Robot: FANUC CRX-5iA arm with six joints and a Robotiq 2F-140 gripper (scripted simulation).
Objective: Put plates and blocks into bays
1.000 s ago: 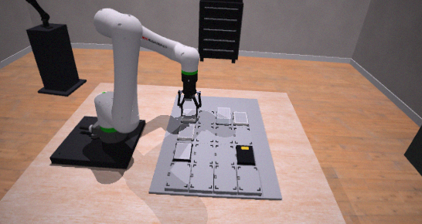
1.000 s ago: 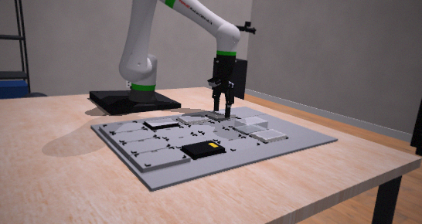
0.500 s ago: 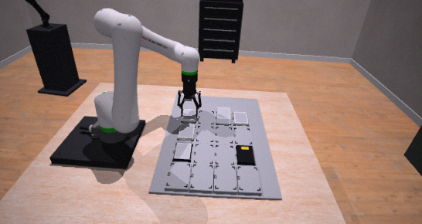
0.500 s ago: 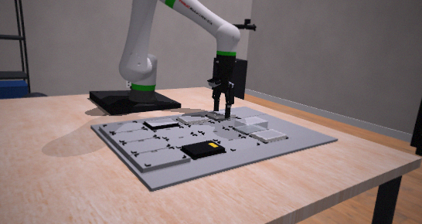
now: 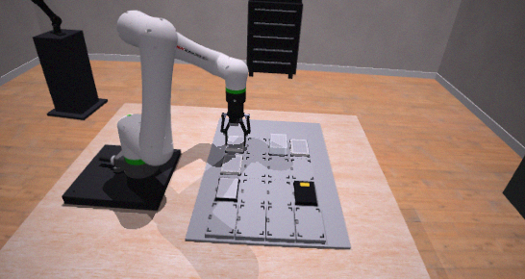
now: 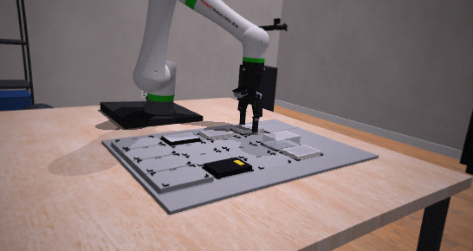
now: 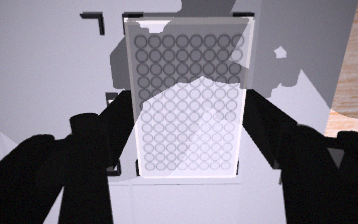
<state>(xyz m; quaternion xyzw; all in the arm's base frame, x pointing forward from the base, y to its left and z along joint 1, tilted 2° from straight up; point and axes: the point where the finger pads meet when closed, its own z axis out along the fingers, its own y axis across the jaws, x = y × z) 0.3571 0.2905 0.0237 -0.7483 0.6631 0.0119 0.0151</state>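
Right now the white plate is 2 cm below my hand. Round my hand: pale 96-well plate (2 cm ahead, 16 cm to the right, 3 cm below); then bay label 33 (21 cm ahead, 31 cm to the right, 3 cm below); then sealed 96-well plate (4 cm ahead, 33 cm to the right, 3 cm below).
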